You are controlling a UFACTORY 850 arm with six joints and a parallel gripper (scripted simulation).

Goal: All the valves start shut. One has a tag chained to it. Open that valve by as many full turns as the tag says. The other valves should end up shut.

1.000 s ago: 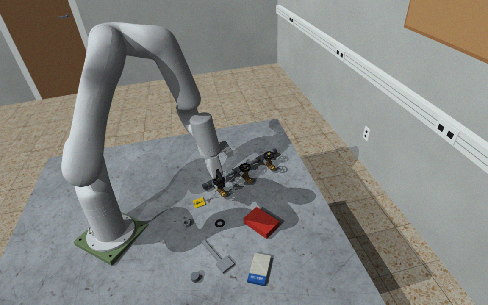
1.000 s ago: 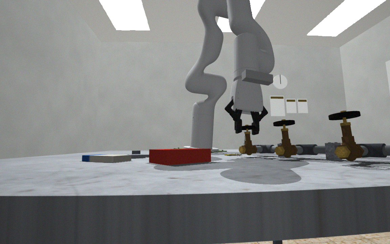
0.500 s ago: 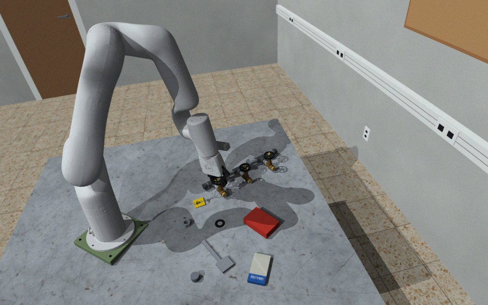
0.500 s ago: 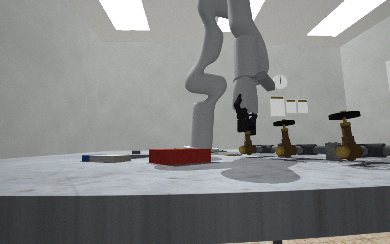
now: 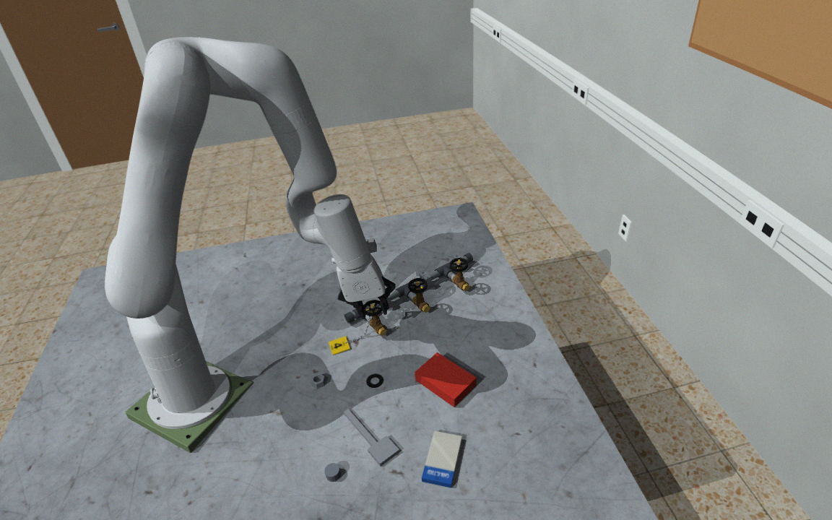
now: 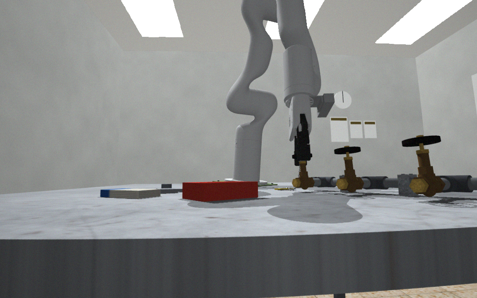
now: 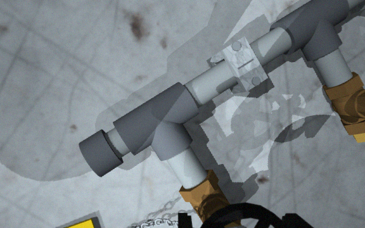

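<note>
Now: hand 90 mm past the yellow tag, 90 mm above it and 20 mm to the left of it. Also, from my hand: black washer (160 mm to the right, 90 mm below, 30 mm behind); then red block (210 mm to the right, 130 mm ahead, 80 mm below); then grey nut (170 mm behind, 120 mm to the right, 80 mm below).
</note>
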